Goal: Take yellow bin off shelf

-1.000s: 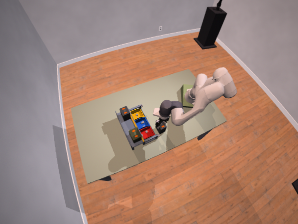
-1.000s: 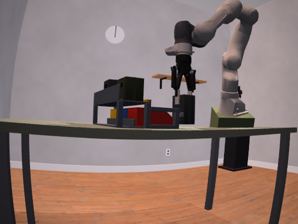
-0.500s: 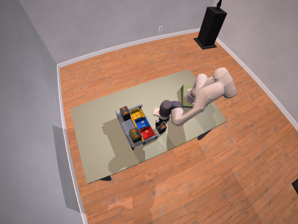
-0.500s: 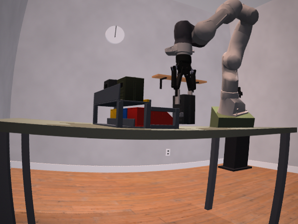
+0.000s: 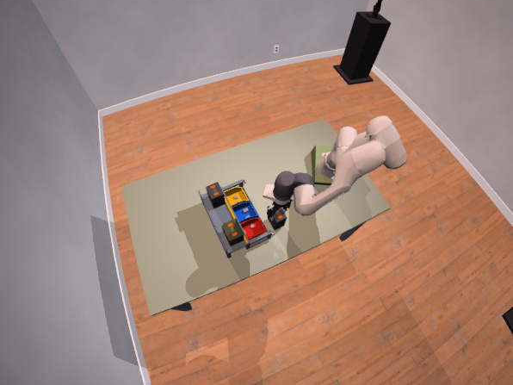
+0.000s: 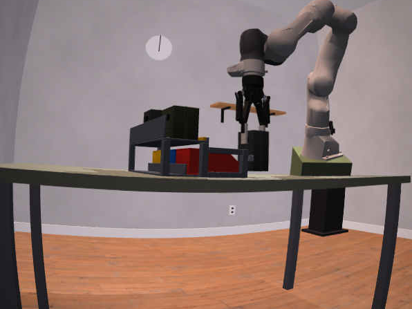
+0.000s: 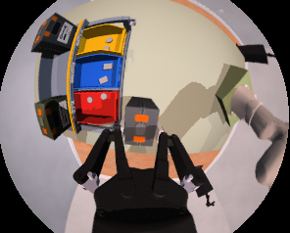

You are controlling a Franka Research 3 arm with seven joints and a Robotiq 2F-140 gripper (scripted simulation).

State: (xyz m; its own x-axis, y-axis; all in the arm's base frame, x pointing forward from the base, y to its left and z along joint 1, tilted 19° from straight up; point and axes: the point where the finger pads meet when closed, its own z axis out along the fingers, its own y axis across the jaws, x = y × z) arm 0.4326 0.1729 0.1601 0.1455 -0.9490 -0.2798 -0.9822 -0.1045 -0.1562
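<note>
Right now my hand is 5 cm above the black box. From my hand the other things lie so: yellow bin 20 cm ahead, 21 cm to the right, 9 cm below; red bin 16 cm ahead, 1 cm to the left, 9 cm below; blue bin 18 cm ahead, 10 cm to the right, 9 cm below.
</note>
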